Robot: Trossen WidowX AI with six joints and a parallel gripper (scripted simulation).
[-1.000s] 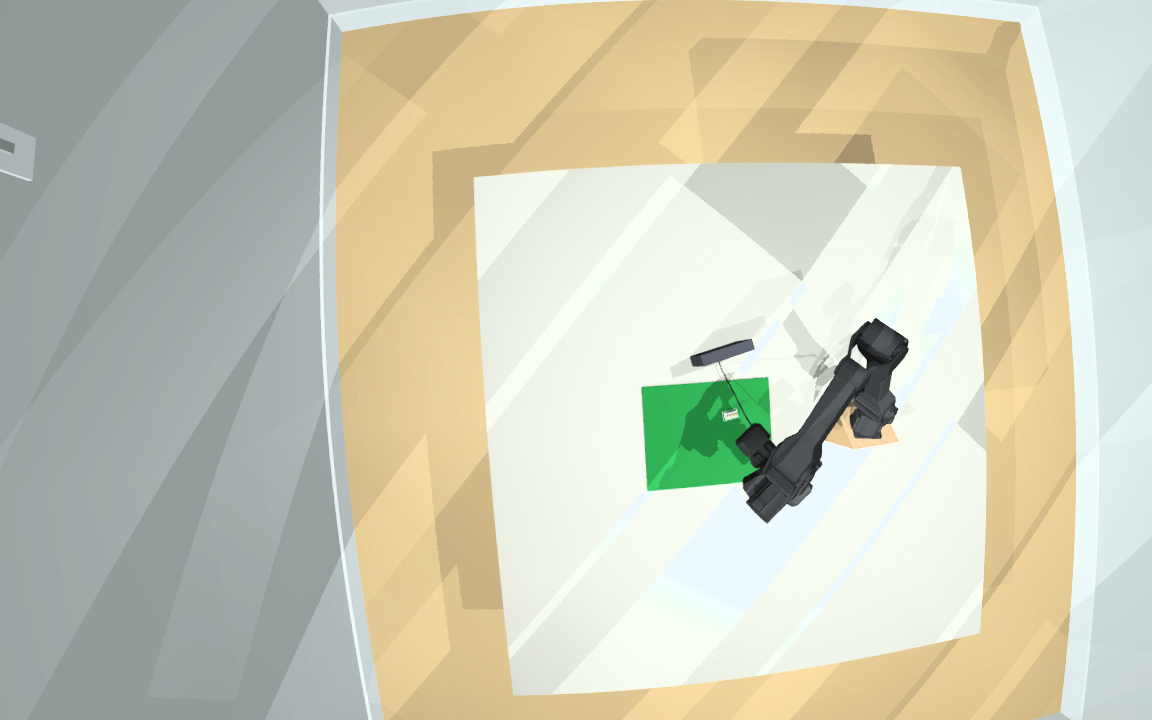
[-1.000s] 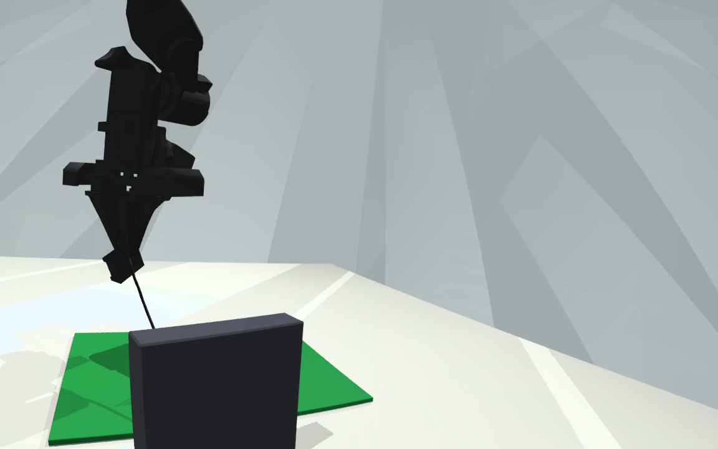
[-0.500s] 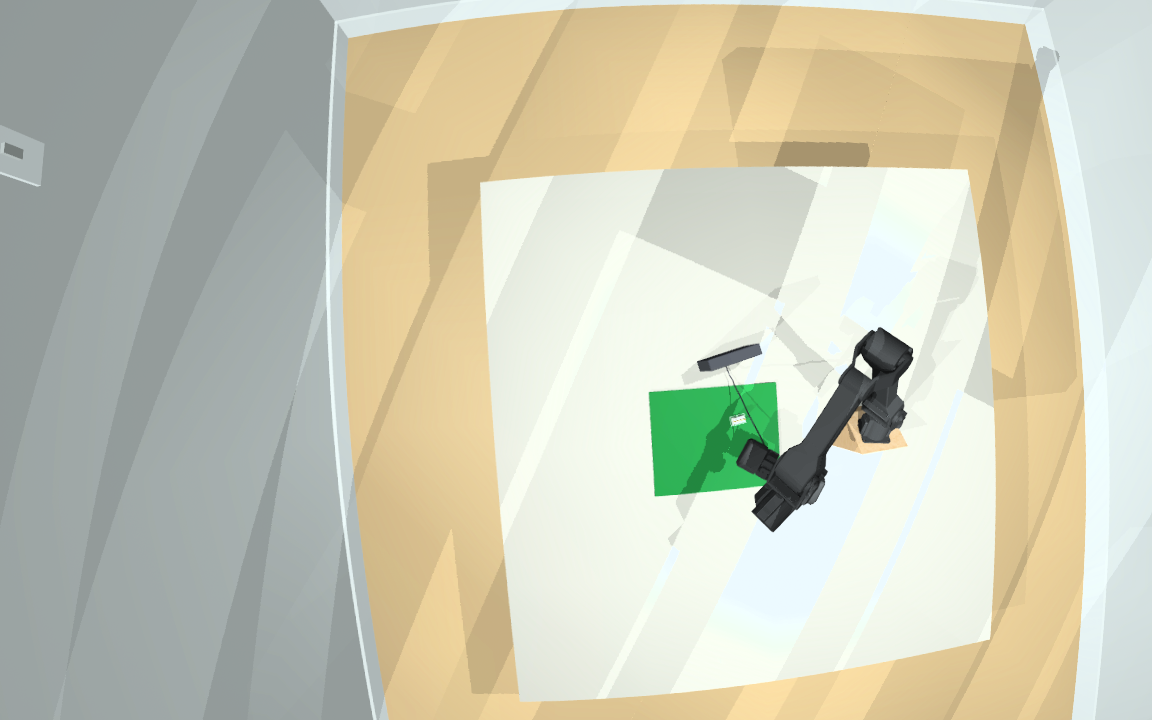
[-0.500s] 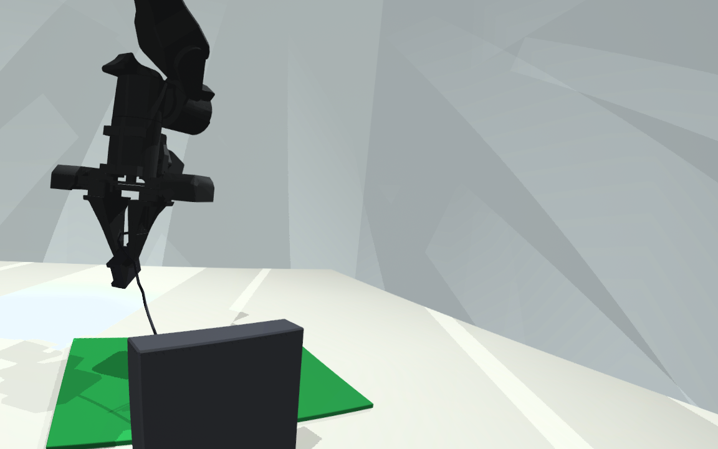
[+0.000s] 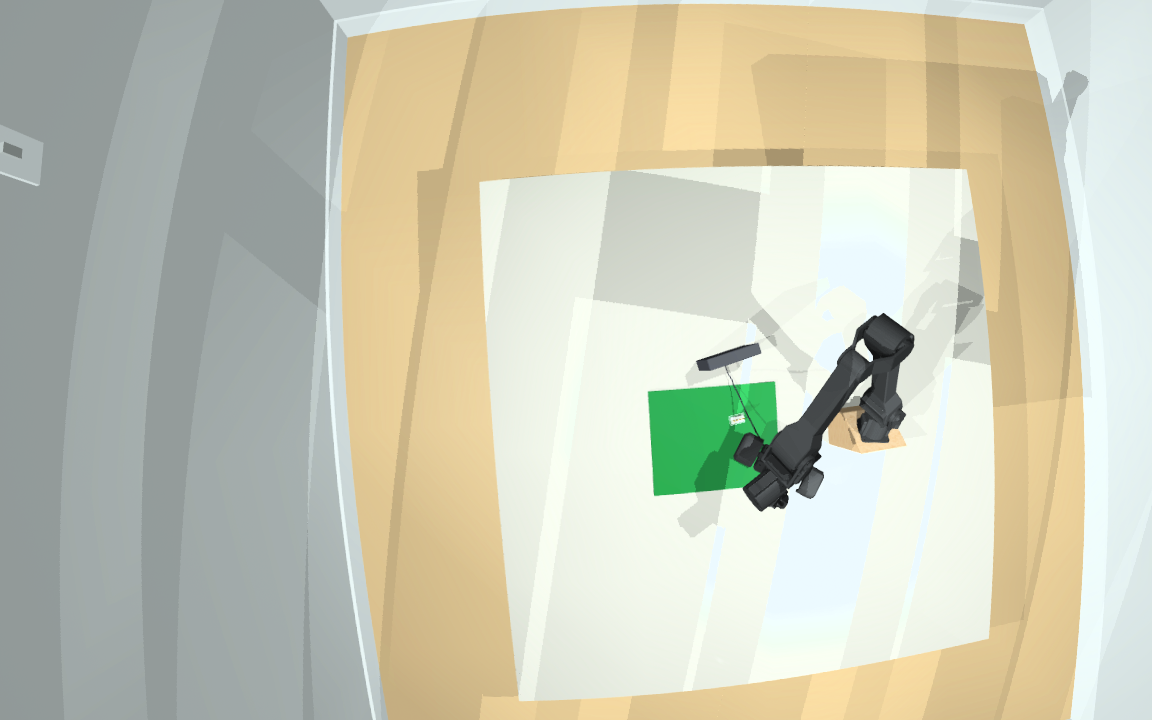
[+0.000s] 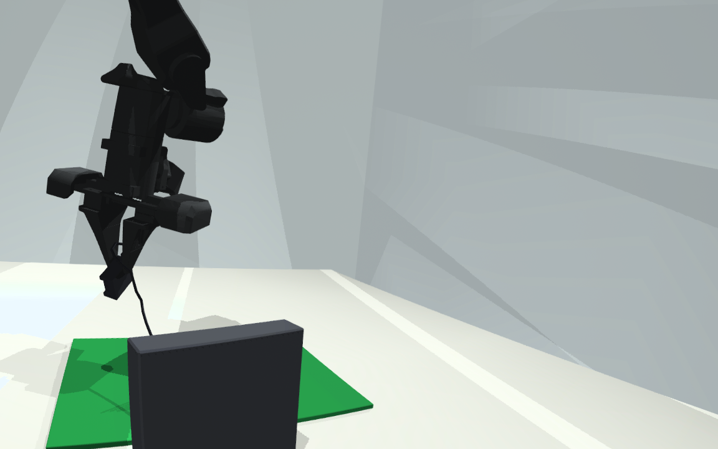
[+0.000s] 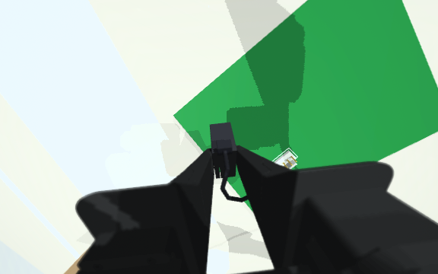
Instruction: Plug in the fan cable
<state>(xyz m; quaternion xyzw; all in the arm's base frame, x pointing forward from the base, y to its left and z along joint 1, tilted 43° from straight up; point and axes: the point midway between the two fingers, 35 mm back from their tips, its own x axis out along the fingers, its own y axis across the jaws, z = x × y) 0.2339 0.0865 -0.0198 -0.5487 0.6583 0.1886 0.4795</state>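
Right now my gripper tip is 50 mm short of the white four-pin header, 90 mm to the left of it and 110 mm above it. The rest, counted from my gripper tip: black plug 10 mm below; then black fan 90 mm ahead, 220 mm to the right, 50 mm below; then green board 100 mm ahead, 50 mm to the right, 120 mm below.
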